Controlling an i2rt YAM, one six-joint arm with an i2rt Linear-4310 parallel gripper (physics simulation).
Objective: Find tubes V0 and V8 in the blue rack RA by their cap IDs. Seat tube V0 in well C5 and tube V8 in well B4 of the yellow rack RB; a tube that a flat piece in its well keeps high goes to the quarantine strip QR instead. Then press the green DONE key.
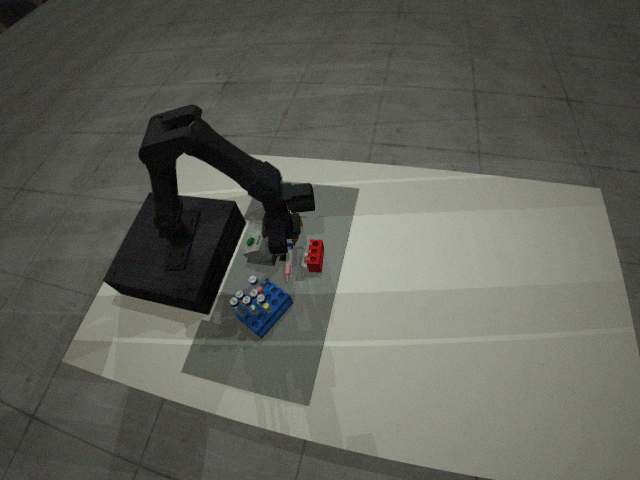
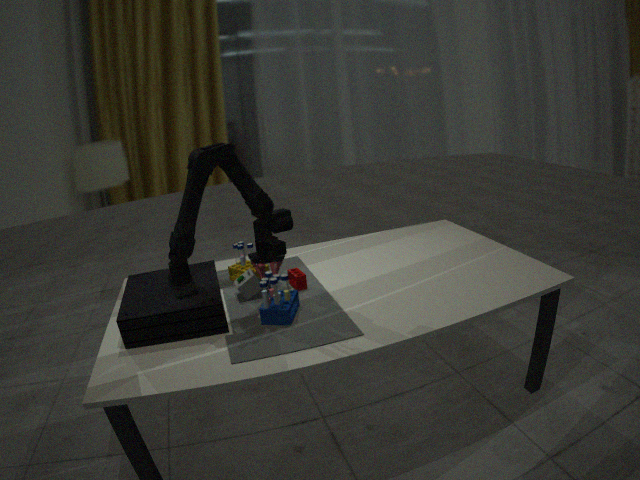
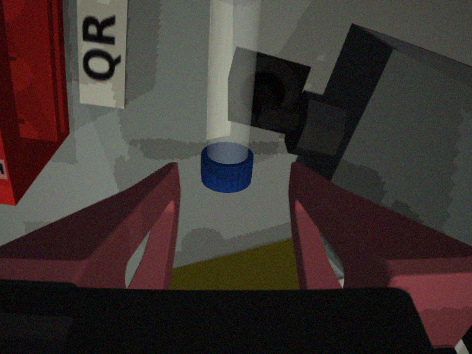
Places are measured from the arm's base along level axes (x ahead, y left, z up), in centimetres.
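Pixels of known places: gripper, fingertip midpoint: (image 1: 287, 245) (image 2: 269, 281) (image 3: 234, 177); arm's base, origin of the base link: (image 1: 182, 239) (image 2: 182, 283).
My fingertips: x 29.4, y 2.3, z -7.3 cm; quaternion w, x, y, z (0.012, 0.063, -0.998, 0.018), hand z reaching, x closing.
Note:
Ahead of a thing's pixels: the offset from my fingertips to its top centre. "*": to the spot under its first point. Level surfaces: height alone.
My gripper (image 2: 267, 274) (image 3: 234, 177) is open, its pink fingertips either side of a blue cap with gaps on both sides. That cap belongs to a clear tube {dx +0.5, dy -4.7, dz -0.7 cm} (image 1: 287, 271) (image 3: 226, 172) lying on its side, with a pink tip. Its cap ID does not show. Blue rack RA {dx -4.1, dy -19.5, dz +2.2 cm} (image 1: 264, 326) (image 2: 276, 316) holds several upright tubes; their IDs are too small to read. Yellow rack RB {dx -3.2, dy +12.8, dz +2.2 cm} (image 2: 236, 271) (image 3: 235, 266) stands behind the grey box with several capped tubes; its wells are unreadable. The red quarantine strip {dx +8.6, dy -3.6, dz +2.2 cm} (image 1: 315, 256) (image 2: 297, 279) (image 3: 35, 80) stands beside the QR label {* dx +5.4, dy -1.6, dz -2.6 cm} (image 3: 102, 95). The green DONE key {dx -9.8, dy -1.0, dz +4.6 cm} (image 1: 250, 241) (image 2: 240, 278) sits on the grey box.
The grey box {dx -7.6, dy -1.3, dz +5.6 cm} (image 1: 261, 254) (image 2: 250, 292) (image 3: 415, 120) stands close to the gripper, with a small dark bracket {* dx -2.5, dy -2.5, dz +0.4 cm} (image 3: 320, 125) beside the lying tube. The grey mat {dz -2.8 cm} (image 1: 289, 374) (image 2: 310, 341) lies under the racks. The arm's black base (image 1: 155, 279) stands beside it.

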